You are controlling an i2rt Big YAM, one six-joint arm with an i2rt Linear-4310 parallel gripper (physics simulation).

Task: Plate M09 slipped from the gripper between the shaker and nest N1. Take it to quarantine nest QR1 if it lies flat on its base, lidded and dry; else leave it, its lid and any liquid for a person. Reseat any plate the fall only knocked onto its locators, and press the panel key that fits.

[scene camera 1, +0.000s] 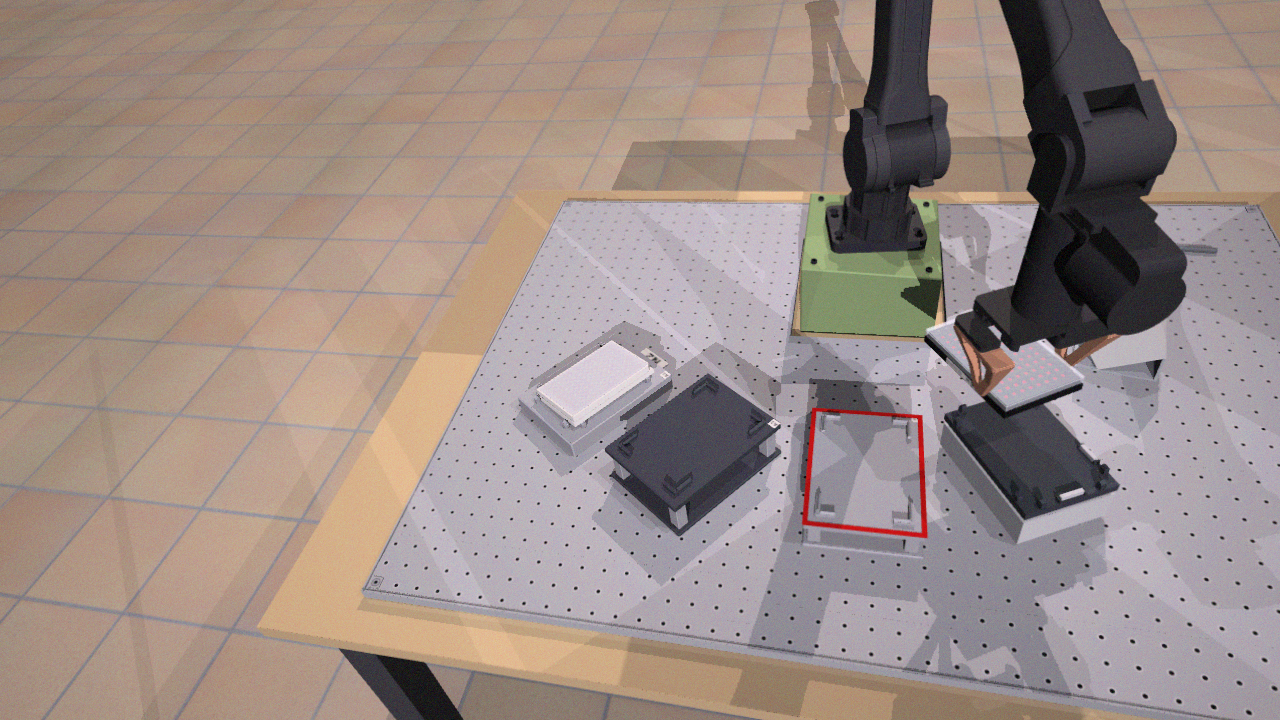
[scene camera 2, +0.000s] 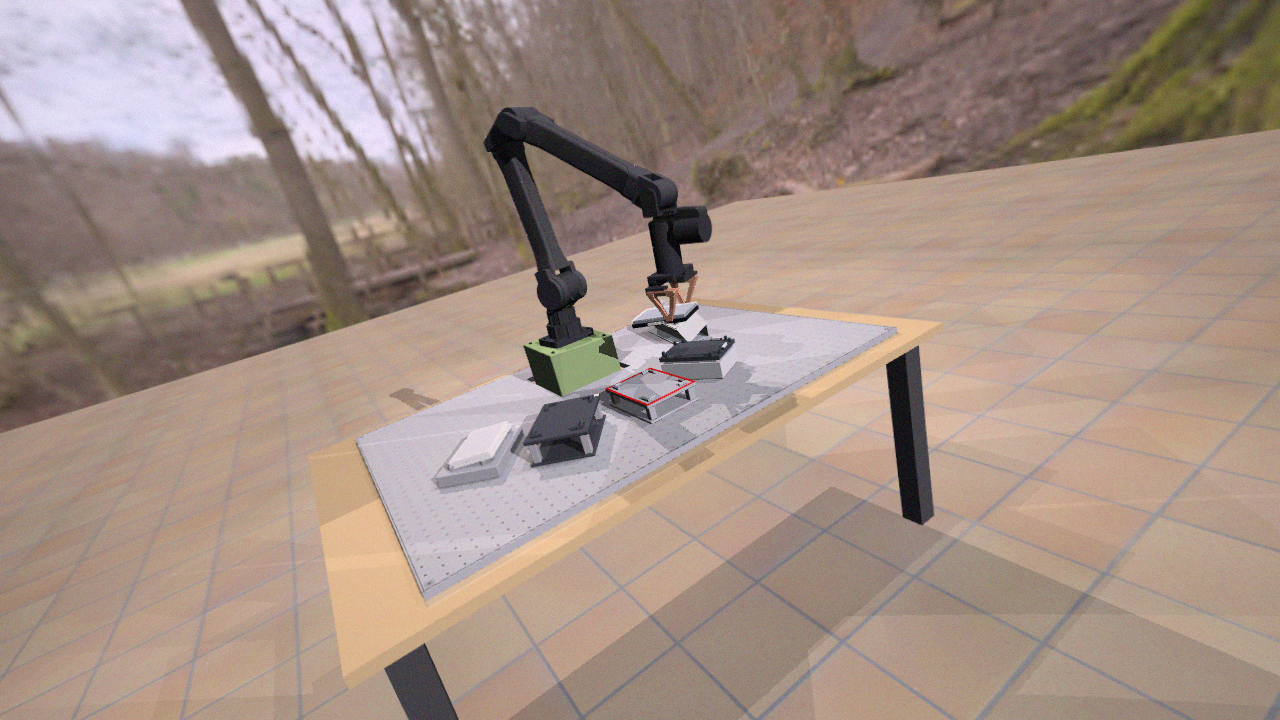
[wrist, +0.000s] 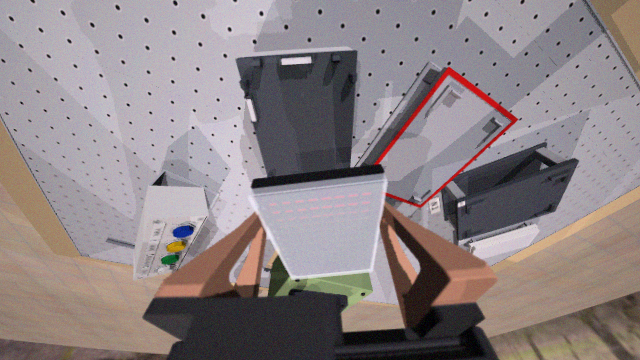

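Observation:
My gripper is shut on a clear-lidded plate with a black base and pink well rows. It holds the plate above the board, near the rear end of the dark-topped shaker, which bears no plate. The red-outlined grey nest is empty. The dark raised nest is empty too. Nest names are unreadable. A panel has blue, yellow and green keys. No liquid shows.
A white plate sits on a low grey base at the far left in scene camera 1; I cannot tell whether it is fully down. The green arm pedestal stands behind the nests. A thin grey bar lies by the panel.

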